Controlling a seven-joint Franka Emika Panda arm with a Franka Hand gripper.
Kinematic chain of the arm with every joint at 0, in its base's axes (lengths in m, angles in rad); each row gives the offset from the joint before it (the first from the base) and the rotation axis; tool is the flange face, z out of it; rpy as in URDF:
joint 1: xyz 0 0 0.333 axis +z
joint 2: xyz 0 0 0 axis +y
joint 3: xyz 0 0 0.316 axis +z
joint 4: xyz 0.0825 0 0 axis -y
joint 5: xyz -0.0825 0 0.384 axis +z
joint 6: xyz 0 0 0 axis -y
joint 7: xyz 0.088 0 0 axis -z
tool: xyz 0 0 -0.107 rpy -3.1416 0 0
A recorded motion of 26 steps. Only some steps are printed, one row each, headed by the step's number.
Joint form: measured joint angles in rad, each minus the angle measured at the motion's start. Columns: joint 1, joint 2, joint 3, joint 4, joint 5, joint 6, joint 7.
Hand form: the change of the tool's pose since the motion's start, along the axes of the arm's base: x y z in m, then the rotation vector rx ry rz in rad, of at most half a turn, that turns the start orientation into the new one. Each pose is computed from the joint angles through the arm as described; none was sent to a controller.
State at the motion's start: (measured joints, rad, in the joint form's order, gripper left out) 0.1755 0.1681 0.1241 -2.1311 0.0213 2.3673 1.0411
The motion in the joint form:
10: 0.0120 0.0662 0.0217 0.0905 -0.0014 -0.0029 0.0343
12: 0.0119 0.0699 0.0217 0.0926 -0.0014 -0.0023 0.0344
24: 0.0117 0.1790 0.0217 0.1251 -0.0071 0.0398 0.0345
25: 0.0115 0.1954 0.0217 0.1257 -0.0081 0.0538 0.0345
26: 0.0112 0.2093 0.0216 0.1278 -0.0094 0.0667 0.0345
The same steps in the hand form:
10: 0.0192 0.0255 0.0016 0.0206 -0.0155 -0.0023
12: 0.0199 0.0256 0.0004 0.0207 -0.0144 -0.0026
24: 0.0313 0.0287 -0.0467 0.0199 0.0205 -0.0031
25: 0.0322 0.0288 -0.0550 0.0207 0.0225 -0.0035
26: 0.0334 0.0290 -0.0614 0.0219 0.0216 -0.0038

